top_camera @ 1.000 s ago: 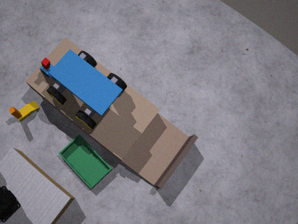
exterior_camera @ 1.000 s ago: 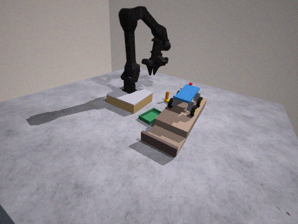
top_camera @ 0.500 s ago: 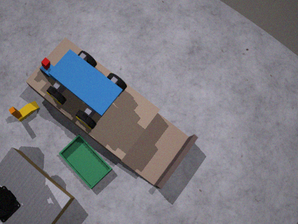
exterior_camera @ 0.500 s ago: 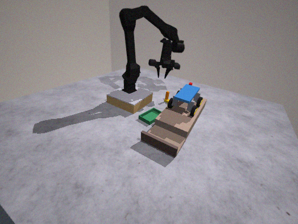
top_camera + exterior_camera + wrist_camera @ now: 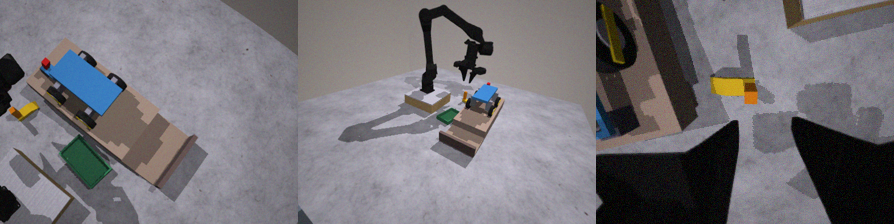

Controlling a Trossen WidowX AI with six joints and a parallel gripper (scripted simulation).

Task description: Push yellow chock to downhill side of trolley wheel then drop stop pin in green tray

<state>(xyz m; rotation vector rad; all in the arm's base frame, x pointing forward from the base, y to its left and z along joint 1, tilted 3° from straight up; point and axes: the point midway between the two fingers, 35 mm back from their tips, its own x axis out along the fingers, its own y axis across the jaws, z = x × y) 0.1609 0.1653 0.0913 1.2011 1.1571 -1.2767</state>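
The yellow chock lies 30 mm ahead of my gripper tip, 10 mm to the right of it and 100 mm below it. The rest, counted from my gripper tip: red-headed stop pin (140 mm ahead, 10 mm to the right, 10 mm above); green tray (60 mm ahead, 220 mm to the right, 130 mm below); blue trolley (180 mm ahead, 110 mm to the right, 10 mm below).
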